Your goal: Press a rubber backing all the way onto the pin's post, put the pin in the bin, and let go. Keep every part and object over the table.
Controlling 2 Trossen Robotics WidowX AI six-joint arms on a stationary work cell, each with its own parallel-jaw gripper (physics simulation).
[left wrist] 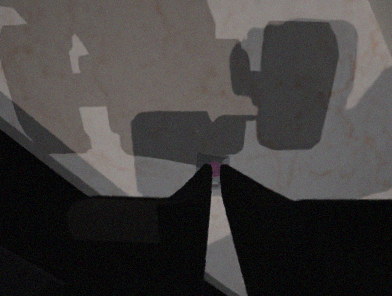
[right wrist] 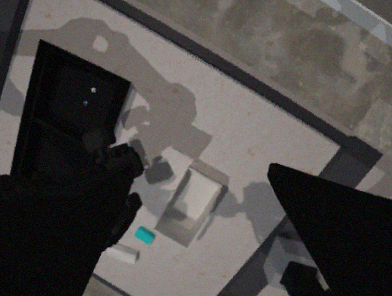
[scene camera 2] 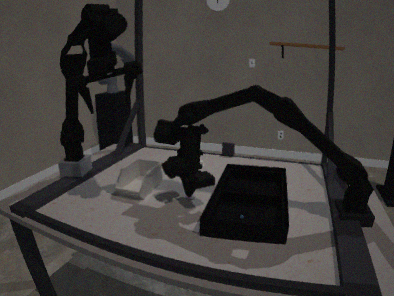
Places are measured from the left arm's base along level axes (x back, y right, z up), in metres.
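Where they show: left gripper, between the fingertips: [left wrist: 215, 171] [scene camera 2: 188, 196]; right gripper, between the fingertips: [right wrist: 202, 169] [scene camera 2: 109, 109]; left arm's base, origin of its link: [scene camera 2: 354, 207]; right arm's base, origin of its link: [right wrist: 298, 275] [scene camera 2: 74, 158].
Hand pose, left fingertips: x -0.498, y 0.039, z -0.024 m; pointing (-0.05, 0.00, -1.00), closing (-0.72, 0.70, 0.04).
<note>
Things, the pixels of their top centre, and the offset from my left fingertips. "spot": a spot on its surface instead.
- small pink part, centre of its top: [left wrist: 215, 171] dx -0.001, dy -0.001, dz +0.004 m
- dark grey squarish piece, centre of its top: [left wrist: 213, 177] dx +0.004, dy +0.003, dz +0.001 m
- pale open bin, a spot on its surface: [right wrist: 200, 195] spot: dx -0.193, dy -0.005, dz +0.004 m
- black divided tray, centre of its top: [scene camera 2: 251, 188] [right wrist: 56, 133] dx +0.188, dy +0.004, dz +0.042 m
- tiny blue piece, centre of its top: [scene camera 2: 241, 214] [right wrist: 84, 102] dx +0.172, dy -0.086, dz +0.007 m
- tiny white piece, centre of its top: [right wrist: 92, 89] dx +0.164, dy -0.125, dz +0.003 m
- teal block, centre of its top: [right wrist: 143, 236] dx -0.108, dy +0.187, dz +0.004 m
- white block, centre of its top: [right wrist: 121, 255] dx -0.072, dy +0.280, dz +0.009 m
My left gripper [scene camera 2: 190, 193] [left wrist: 215, 171] points down, low over the table between the bin and the black tray. Its fingers are nearly together on a small pink part [left wrist: 215, 170]. A dark grey squarish piece [left wrist: 203, 159] shows just beyond the tips. Whether pink is the pin or its backing, and how far the backing sits on the post, I cannot tell. The pale open bin [scene camera 2: 137, 179] [right wrist: 200, 195] stands left of this gripper in the scene view. My right gripper [scene camera 2: 110, 111] [right wrist: 202, 169] is wide open and empty, high over the far left.
A black divided tray [scene camera 2: 244, 233] [right wrist: 85, 63] stands right of the left gripper in the scene view, holding a tiny blue piece [scene camera 2: 242, 217] [right wrist: 85, 103] and a tiny white piece [right wrist: 93, 90]. A teal block [right wrist: 145, 235] and a white block [right wrist: 124, 253] lie near the bin.
</note>
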